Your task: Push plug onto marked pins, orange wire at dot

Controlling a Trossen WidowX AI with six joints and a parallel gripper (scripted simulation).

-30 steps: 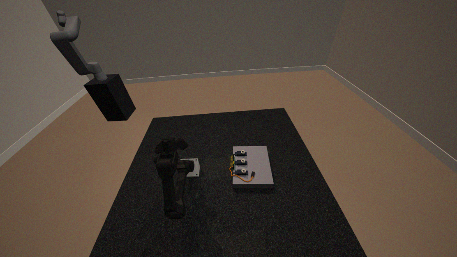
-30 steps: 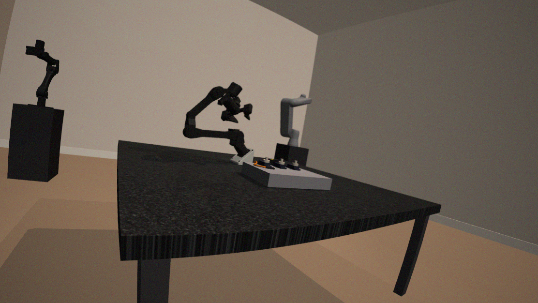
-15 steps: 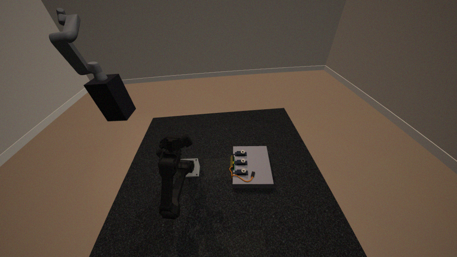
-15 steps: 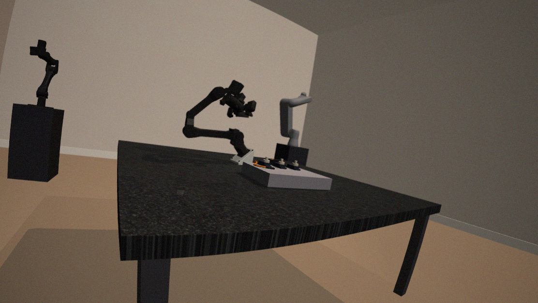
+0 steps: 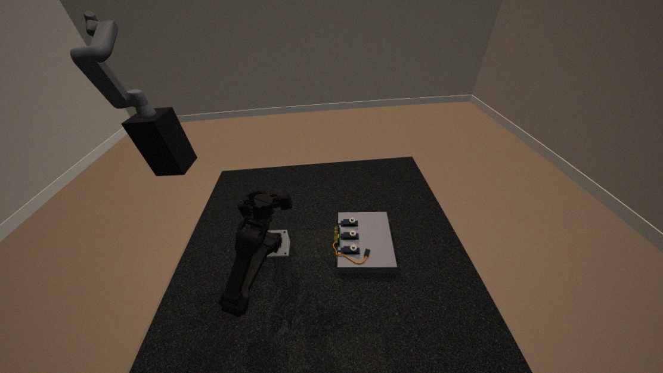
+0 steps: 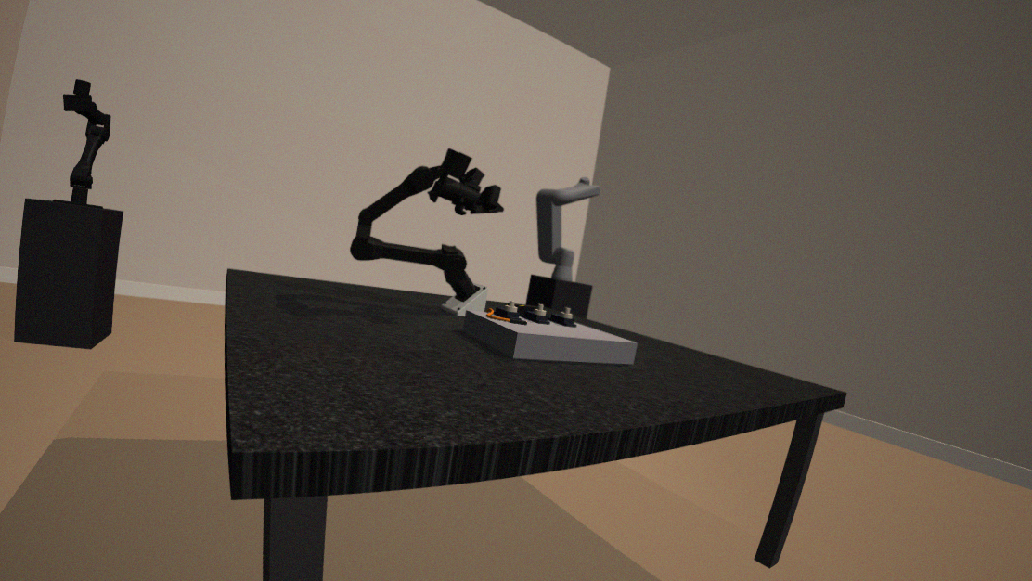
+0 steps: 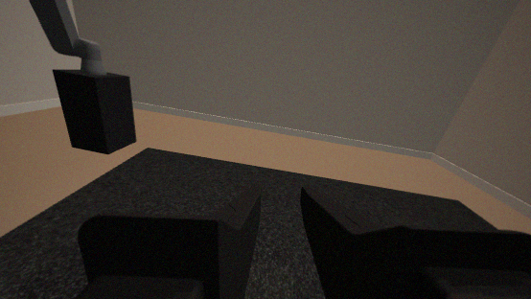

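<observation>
Now: the yellow band 26 cm ahead of my gripper tip, 4 cm to the right of it and 24 cm below it. Round my gripper tip: servo (31 cm ahead, 3 cm to the right, 26 cm below); grey holder (42 cm ahead, 3 cm to the right, 29 cm below).
</observation>
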